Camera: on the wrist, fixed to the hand. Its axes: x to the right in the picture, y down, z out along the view.
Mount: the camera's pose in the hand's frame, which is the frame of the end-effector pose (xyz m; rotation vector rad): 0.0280 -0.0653 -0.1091 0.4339 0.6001 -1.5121
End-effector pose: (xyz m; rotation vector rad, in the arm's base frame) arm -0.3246 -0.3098 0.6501 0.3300 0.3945 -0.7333
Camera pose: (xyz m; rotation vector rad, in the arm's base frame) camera -0.3766 -0.3254 0.5317 0.6591 1.0861 -2.2349
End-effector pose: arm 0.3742 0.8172 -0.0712 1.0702 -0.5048 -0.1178
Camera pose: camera 0.4576 0.8645 -0.1593 1.6316 0.9483 -1.0051
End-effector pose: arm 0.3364 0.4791 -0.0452 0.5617 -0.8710 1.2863
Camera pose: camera 0.4271 0.5665 -0.0783 0.8396 0.4143 0.1417
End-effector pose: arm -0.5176 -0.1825 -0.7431 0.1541 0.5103 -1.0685
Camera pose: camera -0.5990 -0.1969 -0.8437 0.5215 0.9607 -2.6522
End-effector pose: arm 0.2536 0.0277 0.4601 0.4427 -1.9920 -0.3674
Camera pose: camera 0.3497 -0.0501 0.5009 2.0408 -0.8058 -0.5881
